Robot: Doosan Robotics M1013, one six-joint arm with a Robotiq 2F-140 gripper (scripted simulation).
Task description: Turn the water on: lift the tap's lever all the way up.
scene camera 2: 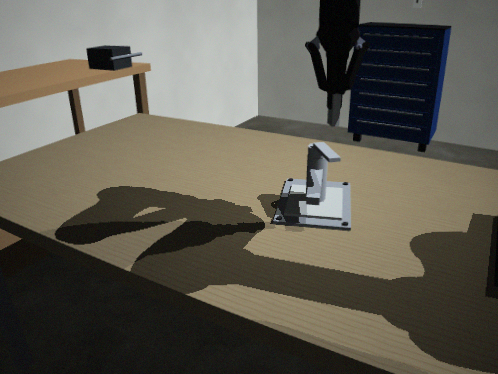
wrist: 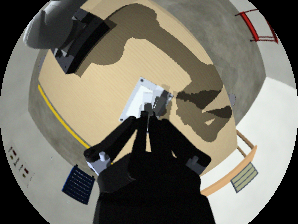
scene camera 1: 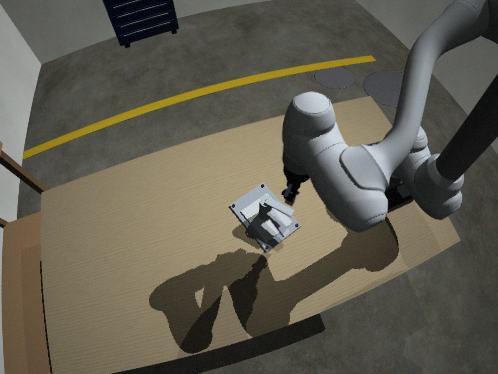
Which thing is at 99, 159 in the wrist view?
The gripper.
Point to a tap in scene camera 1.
268, 223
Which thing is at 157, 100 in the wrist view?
A tap.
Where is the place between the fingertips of the gripper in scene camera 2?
At 333, 124
